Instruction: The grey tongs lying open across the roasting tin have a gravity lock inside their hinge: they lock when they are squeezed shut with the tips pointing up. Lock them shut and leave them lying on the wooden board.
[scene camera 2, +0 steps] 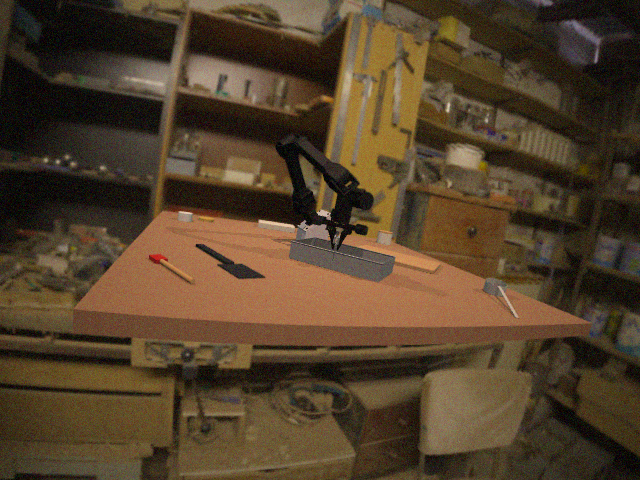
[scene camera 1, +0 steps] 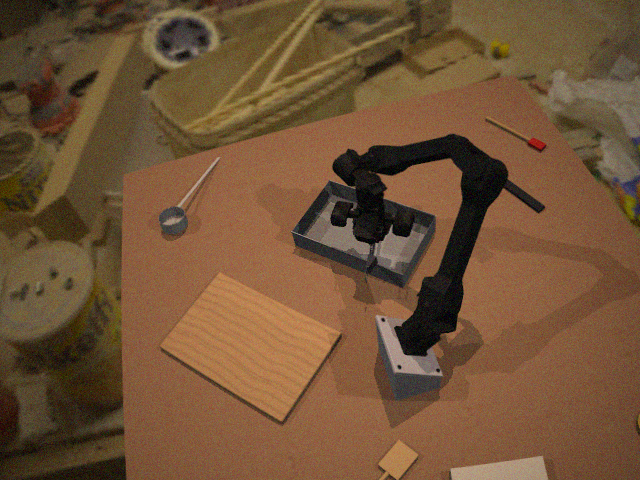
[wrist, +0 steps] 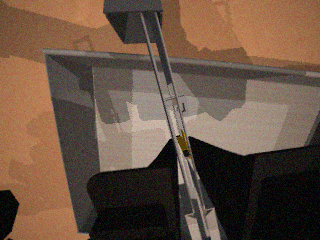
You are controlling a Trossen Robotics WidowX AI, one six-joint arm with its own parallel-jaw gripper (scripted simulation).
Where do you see a grey roasting tin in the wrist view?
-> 108,111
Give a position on a grey roasting tin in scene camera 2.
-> At 367,264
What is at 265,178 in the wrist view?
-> The gripper.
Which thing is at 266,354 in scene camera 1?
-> A wooden board.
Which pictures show the gripper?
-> Scene camera 2, scene camera 1 and the wrist view: all of them.
